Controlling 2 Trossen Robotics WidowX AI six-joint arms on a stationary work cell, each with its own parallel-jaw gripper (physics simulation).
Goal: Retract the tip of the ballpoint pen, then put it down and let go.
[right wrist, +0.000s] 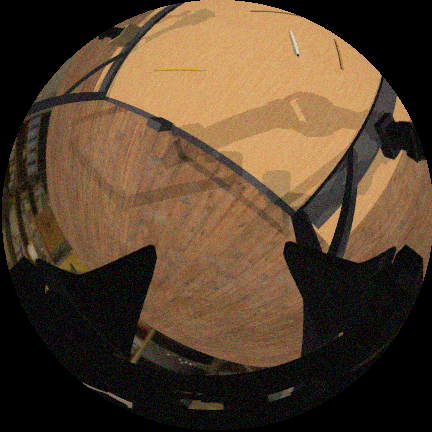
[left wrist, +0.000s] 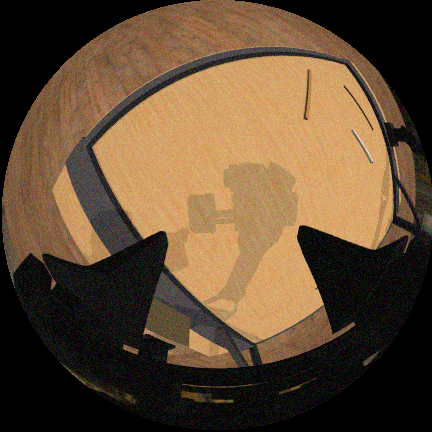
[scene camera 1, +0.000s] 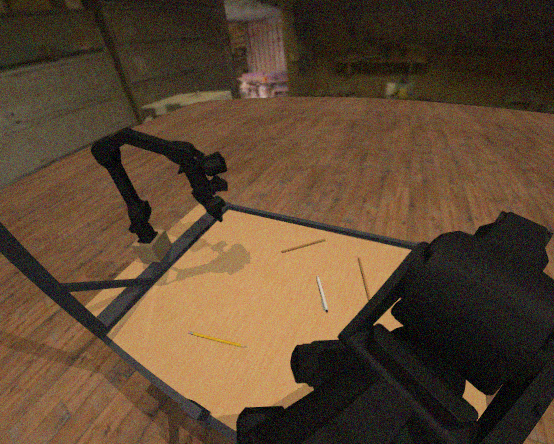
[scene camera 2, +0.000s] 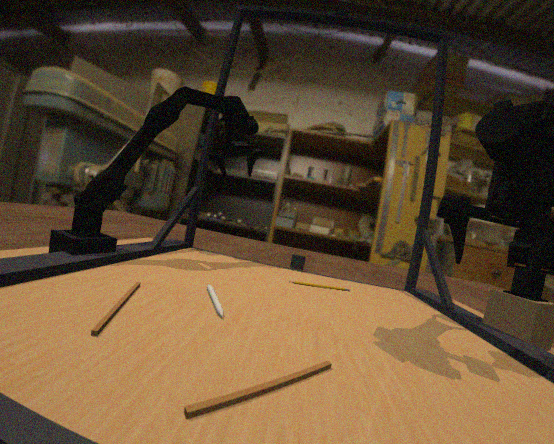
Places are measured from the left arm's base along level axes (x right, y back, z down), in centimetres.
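Where they show: left gripper, fingertip midpoint: (left wrist: 234,235) (scene camera 1: 216,216) (scene camera 2: 490,273); right gripper, fingertip midpoint: (right wrist: 221,251) (scene camera 2: 238,178); left arm's base at its link origin: (left wrist: 154,342) (scene camera 1: 148,237) (scene camera 2: 524,296); right arm's base at its link origin: (right wrist: 393,135) (left wrist: 394,134) (scene camera 2: 85,234).
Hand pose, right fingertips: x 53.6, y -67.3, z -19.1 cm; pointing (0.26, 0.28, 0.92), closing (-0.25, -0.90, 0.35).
Note:
Things, the pixels of their top centre, and the offset from my right fingertips. Level surfaces: height alone.
- white ballpoint pen at its top centre: (scene camera 2: 215,295) (left wrist: 365,146) (scene camera 1: 321,291) (right wrist: 293,39) dz +28.2, dx -43.2, dy +0.6 cm
- light wood table top at its surface level: dz +29.4 cm
- yellow pencil at its top centre: (scene camera 2: 320,284) (scene camera 1: 215,338) (right wrist: 176,67) dz +28.6, dx -24.0, dy +29.1 cm
A white ballpoint pen (scene camera 1: 321,294) (scene camera 2: 215,301) (left wrist: 362,146) (right wrist: 294,43) lies flat on the light wood table top (scene camera 1: 260,300). In scene camera 1 its lower end is dark. Whether its writing tip is out is too small to tell. My left gripper (scene camera 1: 222,202) (left wrist: 234,235) is open and empty, raised near the table's edge, well apart from the pen. My right gripper (scene camera 2: 236,174) (right wrist: 221,251) is open and empty, high up and apart from the pen. In scene camera 1 the right arm fills the lower right.
A yellow pencil (scene camera 1: 217,340) (scene camera 2: 320,286) (right wrist: 180,69) lies apart from the pen. One brown stick (scene camera 1: 363,279) (scene camera 2: 116,309) (right wrist: 339,54) lies beside the pen, another brown stick (scene camera 1: 303,246) (scene camera 2: 257,390) (left wrist: 307,95) farther off. A dark frame (scene camera 1: 320,228) borders the table, with upright posts (scene camera 2: 433,150).

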